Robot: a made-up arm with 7 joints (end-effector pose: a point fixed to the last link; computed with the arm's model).
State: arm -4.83 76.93 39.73 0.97 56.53 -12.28 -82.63
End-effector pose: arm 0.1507 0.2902 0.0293 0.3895 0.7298 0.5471 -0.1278
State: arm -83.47 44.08 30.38 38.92 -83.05 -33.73 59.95
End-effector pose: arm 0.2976 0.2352 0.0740 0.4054 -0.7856 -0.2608 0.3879
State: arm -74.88 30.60 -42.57 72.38 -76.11 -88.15 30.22
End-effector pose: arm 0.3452 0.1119 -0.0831 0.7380 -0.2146 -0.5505 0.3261
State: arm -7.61 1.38 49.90 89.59 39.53 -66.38 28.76
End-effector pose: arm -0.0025 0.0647 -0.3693 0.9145 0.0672 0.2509 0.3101
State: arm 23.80 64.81 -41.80 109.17 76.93 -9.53 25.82
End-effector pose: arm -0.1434 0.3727 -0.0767 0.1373 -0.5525 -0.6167 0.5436
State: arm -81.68 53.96 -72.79 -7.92 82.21 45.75 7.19
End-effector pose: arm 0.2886 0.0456 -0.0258 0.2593 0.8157 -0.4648 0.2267
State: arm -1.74 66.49 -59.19 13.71 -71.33 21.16 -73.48
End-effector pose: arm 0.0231 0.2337 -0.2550 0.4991 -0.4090 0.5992 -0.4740
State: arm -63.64 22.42 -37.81 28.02 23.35 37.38 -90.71
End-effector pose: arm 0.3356 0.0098 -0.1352 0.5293 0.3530 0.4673 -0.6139
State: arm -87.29 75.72 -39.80 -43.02 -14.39 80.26 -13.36
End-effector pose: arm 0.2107 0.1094 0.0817 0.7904 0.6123 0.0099 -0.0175
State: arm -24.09 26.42 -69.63 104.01 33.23 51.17 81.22
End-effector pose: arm 0.0753 0.2267 -0.3021 0.0077 -0.9986 0.0447 0.0282
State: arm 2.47 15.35 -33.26 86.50 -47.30 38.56 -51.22
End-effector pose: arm -0.1063 0.1217 -0.3552 0.3690 -0.4367 0.8205 0.0039
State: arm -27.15 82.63 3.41 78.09 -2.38 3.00 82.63
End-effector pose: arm 0.1062 0.4039 -0.0318 0.2006 0.5836 -0.0162 0.7867
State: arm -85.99 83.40 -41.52 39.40 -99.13 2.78 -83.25
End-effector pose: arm 0.2585 0.2731 0.1073 0.7762 0.0263 -0.2464 -0.5797
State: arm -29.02 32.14 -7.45 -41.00 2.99 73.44 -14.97
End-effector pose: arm 0.1946 0.0952 -0.1229 0.9353 0.2787 0.1854 -0.1152
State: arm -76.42 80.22 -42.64 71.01 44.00 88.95 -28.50
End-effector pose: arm 0.1875 0.3385 0.0535 0.2805 0.2690 0.6082 0.6921
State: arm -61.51 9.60 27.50 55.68 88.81 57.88 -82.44
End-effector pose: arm 0.3228 0.0957 -0.1777 0.6675 0.1052 0.7167 -0.1722
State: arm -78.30 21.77 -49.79 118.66 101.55 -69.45 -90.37
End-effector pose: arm 0.2959 0.1207 -0.1727 0.3619 -0.2498 -0.5925 0.6750
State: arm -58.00 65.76 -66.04 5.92 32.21 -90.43 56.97
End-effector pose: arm 0.2179 0.1421 -0.1207 0.6266 0.0957 -0.5361 -0.5575
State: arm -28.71 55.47 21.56 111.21 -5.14 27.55 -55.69
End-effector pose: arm 0.0487 0.3205 -0.2231 0.6752 -0.3662 0.6167 0.1723
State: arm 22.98 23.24 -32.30 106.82 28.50 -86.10 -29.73
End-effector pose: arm -0.2126 0.1542 -0.2611 0.5836 -0.1057 0.5200 -0.6147
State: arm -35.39 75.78 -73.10 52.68 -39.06 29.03 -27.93
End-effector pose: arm 0.1382 0.3460 -0.1573 0.5835 0.3169 0.7473 0.0253
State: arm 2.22 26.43 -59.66 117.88 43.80 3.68 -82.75
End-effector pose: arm -0.1121 0.2426 -0.2829 0.2852 0.0504 -0.9014 0.3220
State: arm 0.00 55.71 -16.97 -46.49 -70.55 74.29 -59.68
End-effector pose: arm 0.0737 0.1291 -0.1613 0.3682 -0.2449 0.5334 -0.7211
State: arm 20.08 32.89 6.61 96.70 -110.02 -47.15 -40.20
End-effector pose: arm -0.1967 0.2521 -0.2321 0.7399 0.0765 0.1671 0.6472
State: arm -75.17 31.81 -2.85 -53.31 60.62 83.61 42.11
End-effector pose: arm 0.1943 0.0771 0.0543 0.5571 -0.0152 -0.3681 0.7443
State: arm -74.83 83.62 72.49 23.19 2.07 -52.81 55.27
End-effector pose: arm 0.0192 0.3137 0.1454 0.0306 0.0780 0.8401 -0.5360
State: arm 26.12 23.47 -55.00 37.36 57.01 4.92 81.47
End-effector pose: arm -0.1666 0.0695 -0.3188 0.7744 0.6082 -0.0144 -0.1738
